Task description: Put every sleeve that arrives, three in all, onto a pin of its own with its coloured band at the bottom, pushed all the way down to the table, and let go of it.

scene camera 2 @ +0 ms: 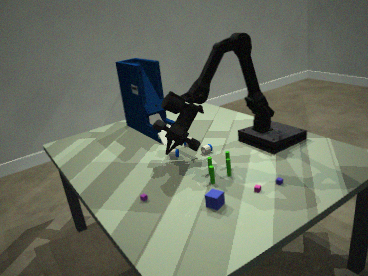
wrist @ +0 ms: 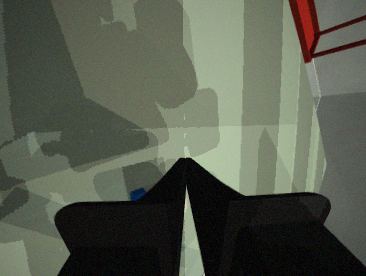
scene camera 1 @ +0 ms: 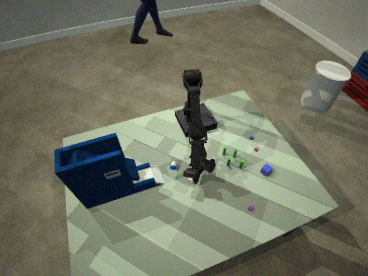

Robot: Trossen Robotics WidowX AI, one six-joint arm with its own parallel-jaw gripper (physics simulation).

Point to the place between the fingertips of the gripper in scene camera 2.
At 166,154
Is the gripper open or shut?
Shut.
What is the gripper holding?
Nothing.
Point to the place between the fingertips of the gripper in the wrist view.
185,163
